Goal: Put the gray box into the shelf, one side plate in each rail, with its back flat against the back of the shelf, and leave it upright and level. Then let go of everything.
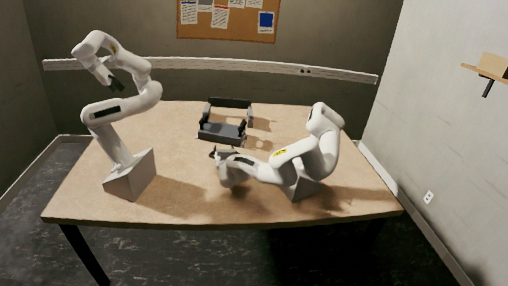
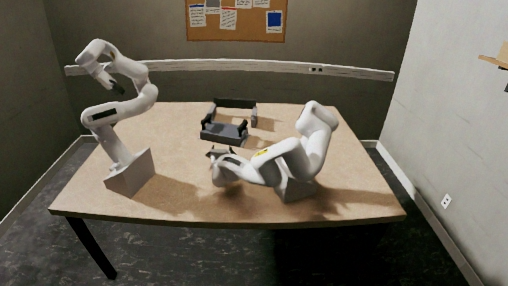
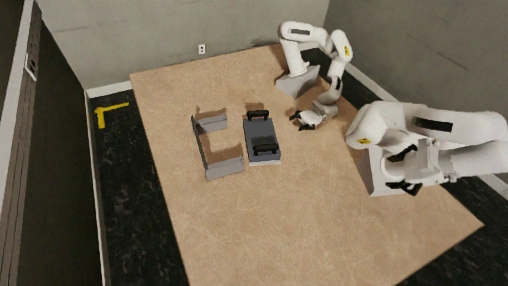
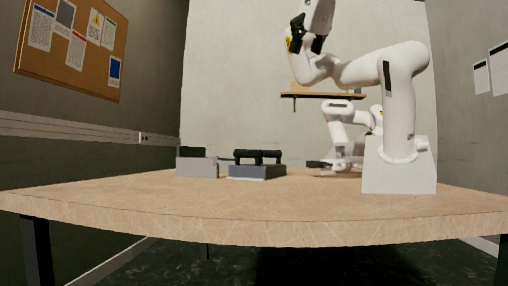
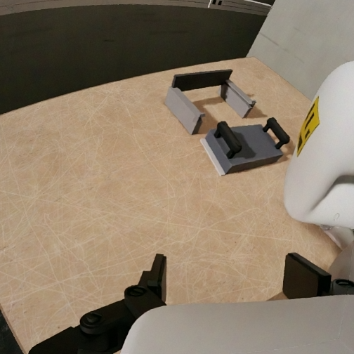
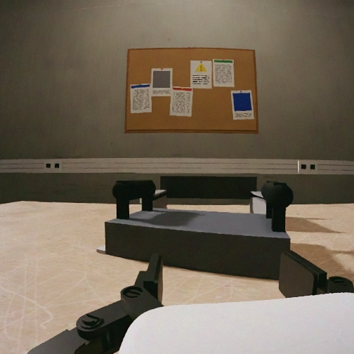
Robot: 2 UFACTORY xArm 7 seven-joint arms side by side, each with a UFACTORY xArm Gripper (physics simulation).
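Seen in the pictures: left gripper, fingertip midpoint: (image 1: 119, 89) (image 2: 121, 93) (image 3: 388, 172) (image 4: 304, 52); right gripper, fingertip midpoint: (image 1: 223, 147) (image 2: 221, 147) (image 3: 294, 123) (image 4: 307, 164); left arm's base, origin of the base link: (image 1: 127, 165) (image 2: 126, 163) (image 3: 392, 166) (image 4: 398, 153); right arm's base, origin of the base link: (image 1: 298, 167) (image 3: 297, 72).
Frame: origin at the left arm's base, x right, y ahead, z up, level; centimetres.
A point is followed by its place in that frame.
The gray box (image 1: 222, 133) {x 38.5, y 46.6, z -5.5 cm} (image 2: 223, 133) {x 38.5, y 46.8, z -5.5 cm} (image 3: 260, 132) {x 40.0, y 51.6, z -5.5 cm} (image 4: 254, 171) {x 24.1, y 50.4, z -7.6 cm} (image 5: 255, 145) (image 6: 195, 245) lies flat on the table in front of the shelf's open side, slightly turned. It has two black handles on top and a thin pale plate at its lower edge. The shelf (image 1: 230, 103) {x 38.5, y 83.7, z -1.7 cm} (image 2: 235, 103) {x 38.3, y 83.7, z -1.5 cm} (image 3: 225, 167) {x 21.2, y 74.6, z -3.8 cm} (image 4: 196, 167) {x 21.4, y 74.1, z -6.8 cm} (image 5: 184, 111) (image 6: 208, 187) has a dark back and two gray side rails. My right gripper (image 1: 223, 149) {x 41.3, y 31.6, z -5.1 cm} (image 2: 220, 150) {x 41.3, y 31.6, z -5.1 cm} (image 3: 296, 123) {x 41.3, y 31.6, z -5.1 cm} (image 6: 222, 272) is open, low over the table, apart from the box on its near side. My left gripper (image 4: 306, 49) {x -14.2, y 26.8, z 25.6 cm} (image 5: 226, 274) is open and empty, high above the table.
Both arms stand on gray bases (image 1: 131, 175) (image 2: 295, 189) along the near part of the table (image 1: 175, 205) {x 25.8, y -9.6, z -10.9 cm}. A wall (image 3: 115, 30) rises beyond the table. A small wall shelf (image 4: 322, 94) hangs past the table. A pin board (image 6: 192, 125) hangs behind the shelf.
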